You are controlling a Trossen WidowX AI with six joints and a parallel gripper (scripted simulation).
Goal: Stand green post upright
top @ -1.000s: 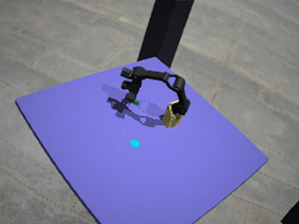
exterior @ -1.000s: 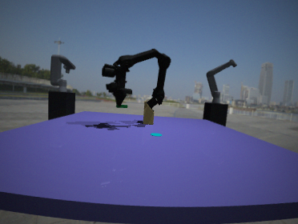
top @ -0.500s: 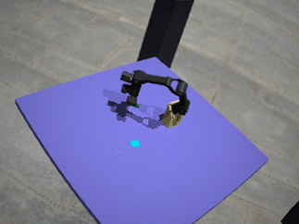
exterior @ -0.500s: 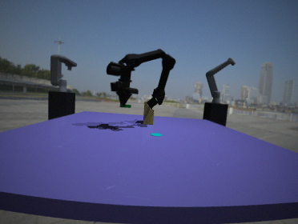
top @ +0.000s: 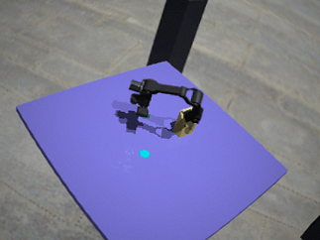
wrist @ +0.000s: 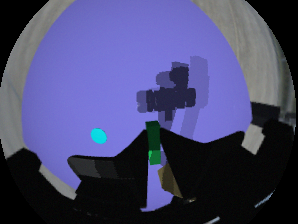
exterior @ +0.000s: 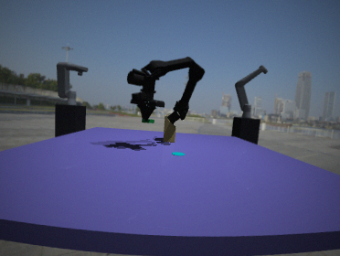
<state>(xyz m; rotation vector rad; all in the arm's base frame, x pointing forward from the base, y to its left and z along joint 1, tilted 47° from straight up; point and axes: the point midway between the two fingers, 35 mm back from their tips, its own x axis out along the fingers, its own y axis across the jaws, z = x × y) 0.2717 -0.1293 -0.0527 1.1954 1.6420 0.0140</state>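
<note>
My gripper tip is now 6 cm short of the cyan circle, 17 cm to the right of it and 14 cm above it. The rest, counted from my gripper tip: green post 2 cm behind, 1 cm to the left.
</note>
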